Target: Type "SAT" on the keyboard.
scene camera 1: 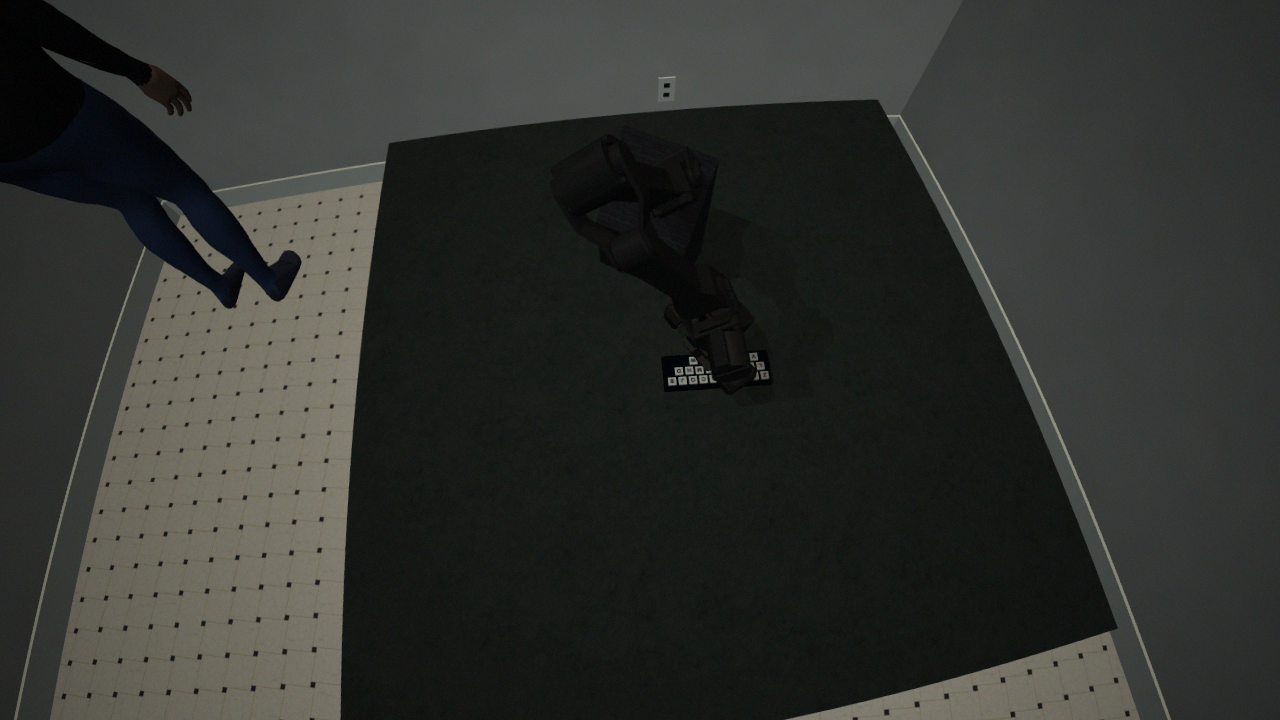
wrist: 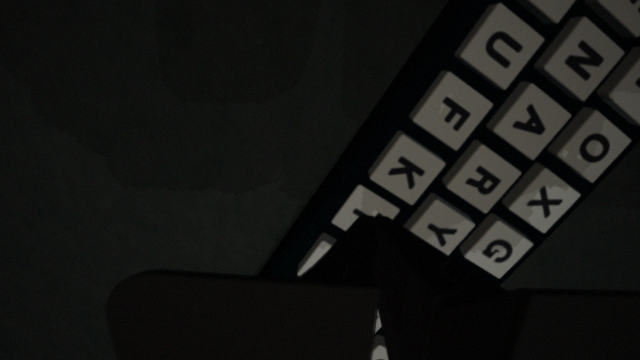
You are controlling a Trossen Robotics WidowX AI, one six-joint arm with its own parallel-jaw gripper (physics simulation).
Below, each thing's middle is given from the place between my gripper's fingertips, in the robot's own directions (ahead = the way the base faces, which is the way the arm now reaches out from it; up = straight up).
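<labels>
The T key (wrist: 362,201) is right at my hand. As for the black keyboard (scene camera 1: 669,363), I find it 2 cm ahead of my hand and 2 cm to the left of it.
</labels>
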